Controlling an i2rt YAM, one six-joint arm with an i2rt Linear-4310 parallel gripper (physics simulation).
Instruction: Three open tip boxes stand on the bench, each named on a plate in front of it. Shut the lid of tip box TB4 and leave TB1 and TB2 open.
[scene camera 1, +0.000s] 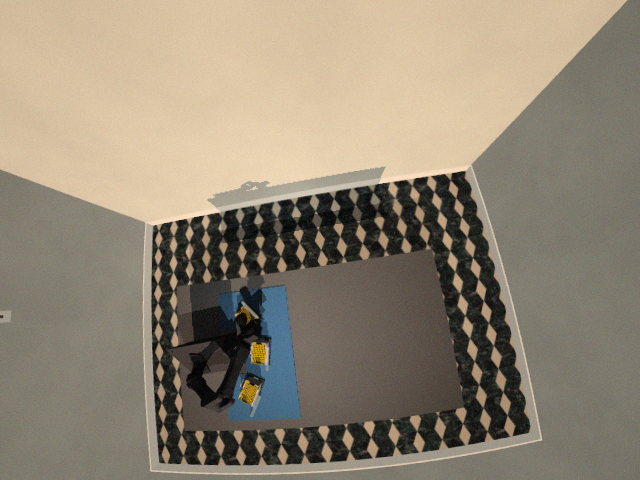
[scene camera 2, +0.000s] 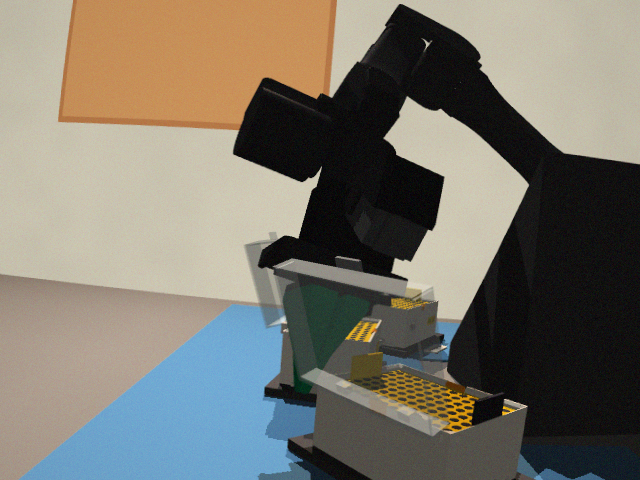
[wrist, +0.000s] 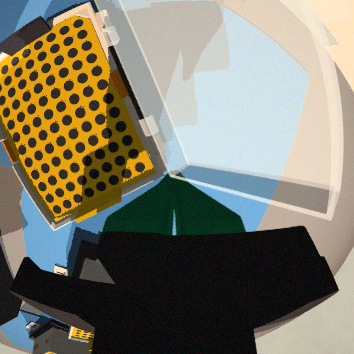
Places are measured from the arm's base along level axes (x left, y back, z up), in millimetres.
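Where they show: gripper, fingertip midpoint: (scene camera 1: 259, 319) (scene camera 2: 301, 392) (wrist: 173, 177); arm's base, link origin: (scene camera 1: 200, 362) (scene camera 2: 631, 288).
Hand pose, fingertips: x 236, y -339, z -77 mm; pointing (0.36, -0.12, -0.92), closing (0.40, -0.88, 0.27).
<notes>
Each offset is from my fingertips to the top centre of the thing. Level surfaces: height alone.
Tip box TB4 {dy +93, dx +5, dz +19 mm} (scene camera 1: 242, 315) (scene camera 2: 408, 449) (wrist: 50, 107), grey with a yellow perforated top, is nearest in scene camera 2 and at the upper left in the wrist view. Its clear lid {dy +39, dx +62, dz +107 mm} (scene camera 1: 250, 311) (scene camera 2: 341, 276) (wrist: 270, 191) stands open. My gripper (scene camera 2: 303, 386) (wrist: 173, 177) is shut and empty, fingers pointing down. Its tips are beside TB4's corner, near the lid's lower hinge-side corner; whether they touch is unclear. The middle box TB2 (scene camera 1: 259, 353) (scene camera 2: 336, 356) and the far box TB1 (scene camera 1: 250, 392) (scene camera 2: 405, 328) have open lids. TB4's plate does not show.
The boxes stand on a blue mat {dz -47 mm} (scene camera 1: 281, 361) (scene camera 2: 170, 403) on the grey-brown bench {dz -50 mm} (scene camera 1: 372, 335). TB2's clear lid {dy -61, dx -194, dz +107 mm} (scene camera 1: 267, 356) (scene camera 2: 262, 289) leans up behind my fingers in scene camera 2. My black arm (scene camera 1: 235, 369) (scene camera 2: 496, 113) reaches over the boxes from the robot's side.
</notes>
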